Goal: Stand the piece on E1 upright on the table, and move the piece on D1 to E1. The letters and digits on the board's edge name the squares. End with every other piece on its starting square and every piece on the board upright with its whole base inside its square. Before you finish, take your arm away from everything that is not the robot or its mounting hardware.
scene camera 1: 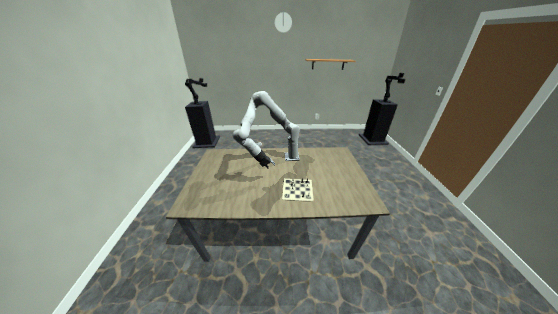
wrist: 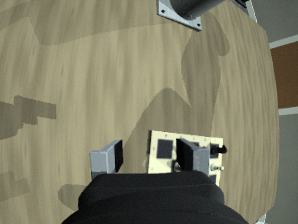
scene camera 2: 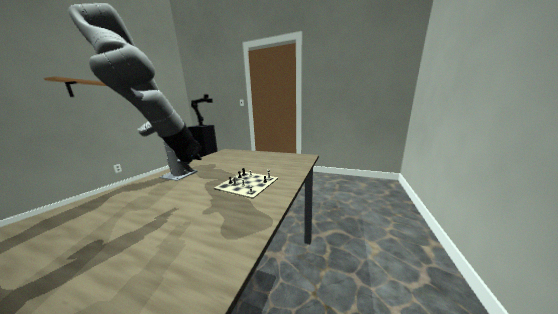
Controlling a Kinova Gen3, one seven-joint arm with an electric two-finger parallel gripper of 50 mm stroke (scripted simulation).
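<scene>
Wrist view: my gripper (wrist: 149,150), a small chessboard (wrist: 162,146). Scene camera 2: my gripper (scene camera 2: 195,165), the small chessboard (scene camera 2: 256,181).
</scene>
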